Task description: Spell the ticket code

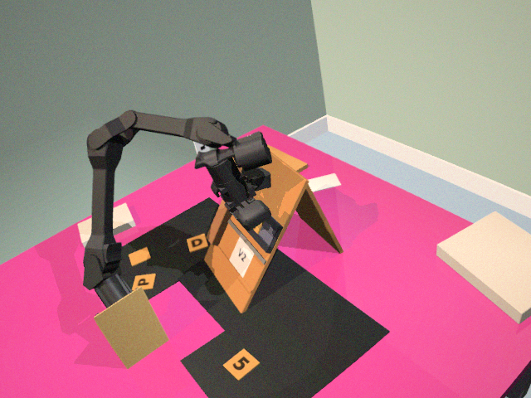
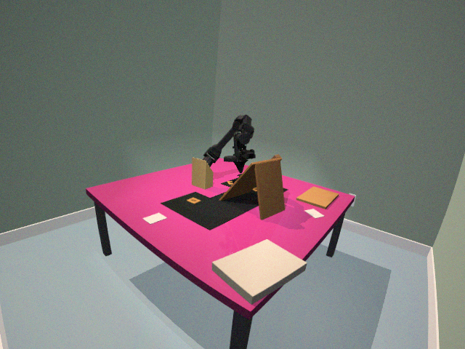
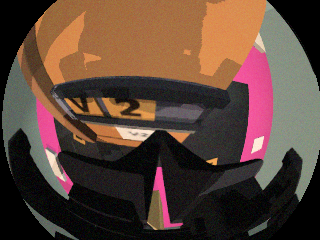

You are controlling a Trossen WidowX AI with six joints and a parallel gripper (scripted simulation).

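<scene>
Now: the white ticket 10 cm below my gripper tip, 4 cm to the left of it and 3 cm behind it. Also, from my gripper tip: white block: 60 cm to the left, 19 cm behind, 17 cm below; orange flat panel: 44 cm to the left, 34 cm ahead, 18 cm below; black mat: 18 cm below, 13 cm behind, 7 cm to the left.
</scene>
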